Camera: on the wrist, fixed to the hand. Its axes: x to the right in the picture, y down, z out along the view.
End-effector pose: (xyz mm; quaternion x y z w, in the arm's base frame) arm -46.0 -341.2 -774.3 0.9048 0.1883 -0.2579 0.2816
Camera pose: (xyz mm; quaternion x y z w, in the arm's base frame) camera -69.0 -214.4 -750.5 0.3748 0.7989 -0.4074 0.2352
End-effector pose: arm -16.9 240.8 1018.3 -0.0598 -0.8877 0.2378 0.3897
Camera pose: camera 57.4 183.7 1109.9 0.5170 -0.7208 -0.3227 0.3303
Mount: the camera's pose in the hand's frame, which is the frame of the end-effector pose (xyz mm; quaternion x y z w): -7.1 -99.1 -85.5 -0.2366 -0.0913 -0.7063 0.6609
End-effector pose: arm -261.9 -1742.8 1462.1 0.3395 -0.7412 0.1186 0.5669
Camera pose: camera -132.8 -1765.7 1463.0 0.6246 -0.3299 -0.5284 0.4711
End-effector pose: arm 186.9 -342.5 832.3 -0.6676 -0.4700 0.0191 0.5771
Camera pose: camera 171.5 -422.2 935.3 -0.2441 -0.8394 -0.4452 0.1940
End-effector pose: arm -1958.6 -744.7 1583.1 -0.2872 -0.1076 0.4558 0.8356
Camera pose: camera -1855.5 -824.8 1571.5 -0.2699 -0.4581 -0.2882 0.7964
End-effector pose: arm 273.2 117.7 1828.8 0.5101 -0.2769 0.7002 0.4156
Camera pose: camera 318.4 234.7 1790.6 0.4983 -0.0263 0.0571 0.8647
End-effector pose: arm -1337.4 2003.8 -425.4 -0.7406 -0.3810 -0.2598 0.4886
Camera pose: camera -1423.6 1945.8 -345.5 0.3597 0.7581 0.5394 0.0706
